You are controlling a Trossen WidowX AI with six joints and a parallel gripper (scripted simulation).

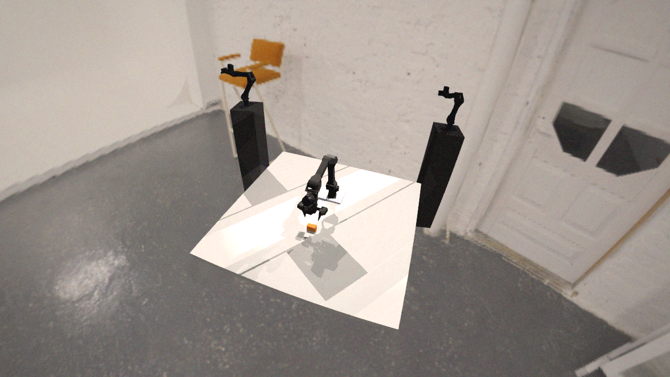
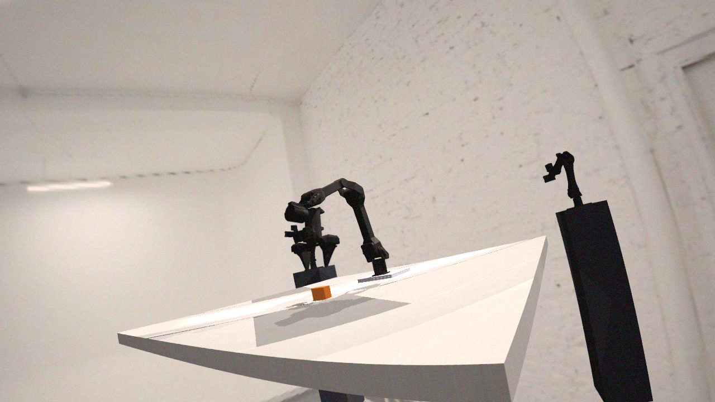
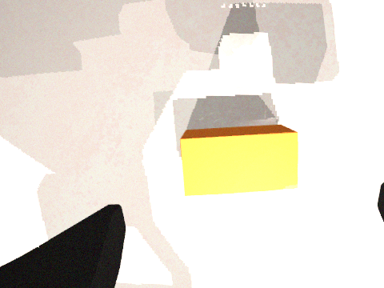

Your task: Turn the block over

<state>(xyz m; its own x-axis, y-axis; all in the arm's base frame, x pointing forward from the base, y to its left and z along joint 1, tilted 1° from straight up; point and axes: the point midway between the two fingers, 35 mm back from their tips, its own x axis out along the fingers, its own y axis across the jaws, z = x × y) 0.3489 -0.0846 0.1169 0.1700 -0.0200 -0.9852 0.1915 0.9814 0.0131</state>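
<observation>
The orange block lies 80 mm below my gripper tip and 10 mm behind it.
</observation>
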